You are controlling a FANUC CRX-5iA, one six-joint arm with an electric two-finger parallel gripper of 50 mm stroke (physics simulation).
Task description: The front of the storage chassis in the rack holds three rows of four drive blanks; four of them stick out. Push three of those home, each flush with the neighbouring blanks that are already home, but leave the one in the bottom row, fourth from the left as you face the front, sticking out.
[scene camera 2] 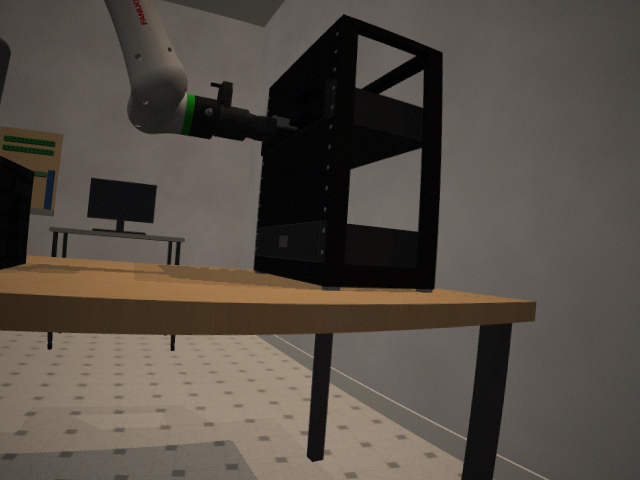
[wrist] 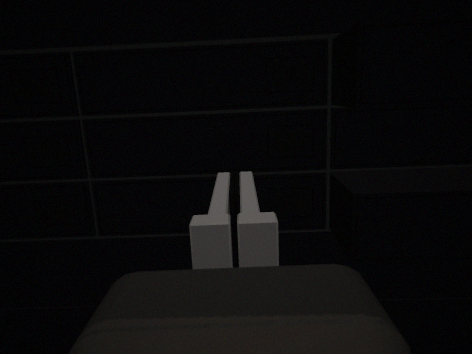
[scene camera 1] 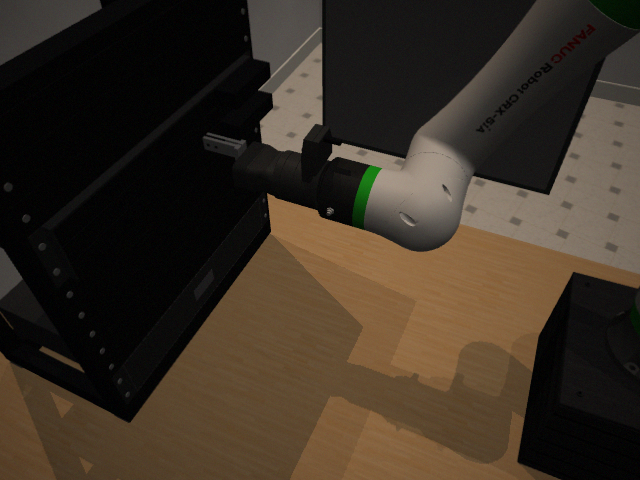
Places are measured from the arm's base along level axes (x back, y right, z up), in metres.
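Pixels of known places: gripper, fingertip midpoint: (wrist: pixel 235 194) (scene camera 1: pixel 206 140).
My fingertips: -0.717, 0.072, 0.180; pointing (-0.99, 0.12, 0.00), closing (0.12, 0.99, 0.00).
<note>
Behind a point stands the place of what it marks, as x, y, z.
The dark storage chassis (scene camera 1: pixel 54 260) @[-0.775, -0.218, 0.197] (wrist: pixel 329 75) @[-0.713, 0.115, 0.231] is in the rack. In the wrist view, the fourth-column bottom-row blank (wrist: pixel 410 225) @[-0.673, 0.131, 0.176] (scene camera 1: pixel 258 106) @[-0.668, 0.173, 0.188] sticks out. The fourth-column top-row blank (wrist: pixel 410 70) @[-0.673, 0.127, 0.230] (scene camera 1: pixel 250 77) @[-0.672, 0.163, 0.246] also appears to stick out, though very dark. The middle-row blank between them looks set back. The third-column bottom-row blank (wrist: pixel 302 205) @[-0.712, 0.103, 0.174] looks level with the blanks above it, with thin divider lines around it. My gripper (scene camera 1: pixel 207 143) @[-0.717, 0.072, 0.180] (scene camera 2: pixel 294 128) @[-0.717, 0.072, 0.180] (wrist: pixel 235 194) @[-0.717, 0.072, 0.180] is shut and empty, its tips at that blank; contact cannot be told. The far-left blanks are too dark to judge.
The rack's frame (scene camera 1: pixel 93 333) @[-0.774, -0.221, 0.048] (scene camera 2: pixel 433 180) @[-0.973, 0.297, 0.060] stands on the wooden table (scene camera 1: pixel 217 387) @[-0.667, -0.135, -0.207] (scene camera 2: pixel 222 315) @[-0.424, 0.430, -0.224]. A lower panel (scene camera 1: pixel 204 284) @[-0.741, 0.008, -0.107] (scene camera 2: pixel 305 240) @[-0.721, 0.148, -0.105] sits near its base. The black robot pedestal (scene camera 1: pixel 578 392) @[-0.118, -0.100, 0.006] stands opposite the rack. The protruding blanks are close to the gripper's right in the wrist view.
</note>
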